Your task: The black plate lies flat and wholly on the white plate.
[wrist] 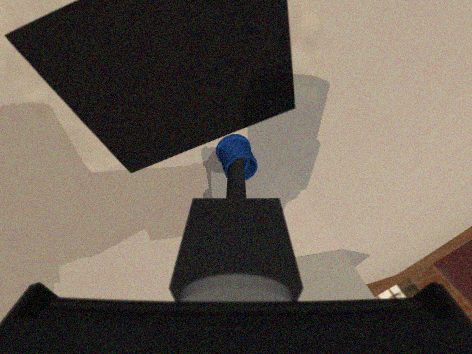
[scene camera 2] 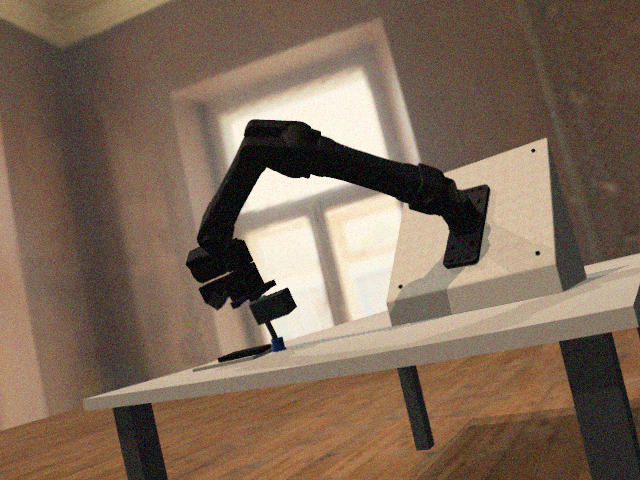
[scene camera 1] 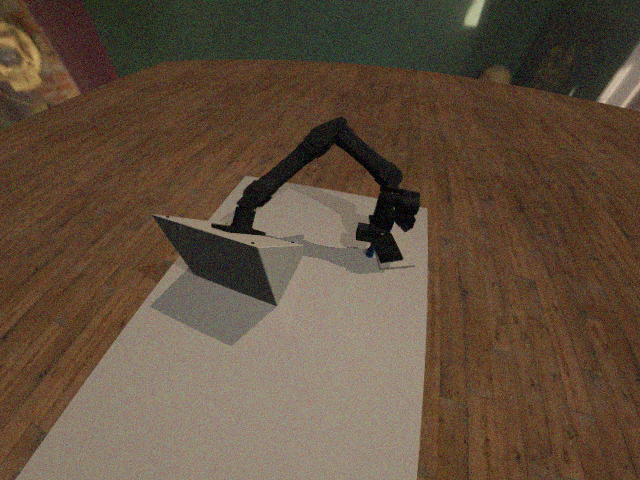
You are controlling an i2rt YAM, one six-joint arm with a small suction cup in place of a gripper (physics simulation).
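Pixels of known places: hand, its tool point: (wrist: 236, 147) (scene camera 1: 368, 256); arm's base, origin of its link: (scene camera 2: 468, 226) (scene camera 1: 240, 231).
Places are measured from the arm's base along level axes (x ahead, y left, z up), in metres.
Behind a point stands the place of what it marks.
The black plate (scene camera 1: 388, 248) @[x 0.446, y 0.239, z -0.140 m] (scene camera 2: 244, 353) @[x 0.392, y 0.289, z -0.142 m] (wrist: 175, 80) @[x 0.435, y 0.249, z -0.140 m] is a dark rectangle over the thin white plate (scene camera 1: 400, 267) @[x 0.506, y 0.181, z -0.152 m] (scene camera 2: 206, 367) @[x 0.446, y 0.346, z -0.152 m] (wrist: 310, 25) @[x 0.481, y 0.178, z -0.149 m]. The white plate blends with the table, and its near edge shows as a thin line in both scene views. Whether the black plate's side by the cup lies wholly inside the white plate I cannot tell. My gripper (scene camera 1: 369, 253) (scene camera 2: 278, 345) (wrist: 235, 146), a blue suction cup, is shut and carries nothing. It is low at the table, beside the black plate's near edge, touching it or very close.
The white table (scene camera 1: 310, 387) @[x 0.371, y -0.288, z -0.155 m] (scene camera 2: 341, 360) @[x -0.004, y 0.483, z -0.157 m] bears a slanted box-like stand (scene camera 1: 222, 263) @[x 0.031, y -0.127, z 0.009 m] (scene camera 2: 506, 206) @[x -0.078, y -0.021, z 0.018 m], to whose pale face the arm's base is bolted. The stand is well apart from the plates. The arm's shadow falls around the cup. The table's edge passes a little beyond the plates.
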